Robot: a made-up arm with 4 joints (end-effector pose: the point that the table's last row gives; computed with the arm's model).
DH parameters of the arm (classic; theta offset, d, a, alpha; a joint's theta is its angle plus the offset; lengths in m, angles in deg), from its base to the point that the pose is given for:
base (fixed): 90 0.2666 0.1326 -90
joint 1: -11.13 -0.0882 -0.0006 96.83
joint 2: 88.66 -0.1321 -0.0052 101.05
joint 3: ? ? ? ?
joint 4: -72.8 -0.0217 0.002 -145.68
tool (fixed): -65.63 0.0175 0 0
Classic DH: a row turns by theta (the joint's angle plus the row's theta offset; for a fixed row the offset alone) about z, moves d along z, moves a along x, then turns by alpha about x.
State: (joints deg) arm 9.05 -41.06 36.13 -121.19
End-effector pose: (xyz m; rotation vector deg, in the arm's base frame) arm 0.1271 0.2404 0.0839 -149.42 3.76 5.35
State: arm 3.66 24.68 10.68 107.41
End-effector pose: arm 0.0187 0.2388 0.0992 147.69 -74.75 46.13
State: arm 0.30 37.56 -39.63 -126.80
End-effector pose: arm 0.0175 0.2699 0.1081 -87.37 -99.16 -78.50
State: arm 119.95 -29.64 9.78 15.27
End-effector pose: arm 0.0982 -0.0790 0.2346 -74.91 -66.99 139.84
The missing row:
joint 3: -6.96 0.1141 0.0172 -90
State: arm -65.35 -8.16 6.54 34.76
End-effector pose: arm 0.0630 0.3375 0.3200 51.15 -140.05 -60.12
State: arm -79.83 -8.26 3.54 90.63
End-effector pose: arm 0.0730 0.3189 0.3643 -88.67 113.32 46.64
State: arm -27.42 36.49 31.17 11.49
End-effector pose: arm -0.0202 0.2856 0.1798 63.98 -129.47 5.87
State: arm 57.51 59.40 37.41 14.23
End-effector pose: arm -0.0397 0.0361 0.1409 37.75 -64.92 86.09
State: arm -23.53 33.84 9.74 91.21
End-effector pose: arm 0.0046 0.2940 0.1617 -136.50 90.61 -27.08
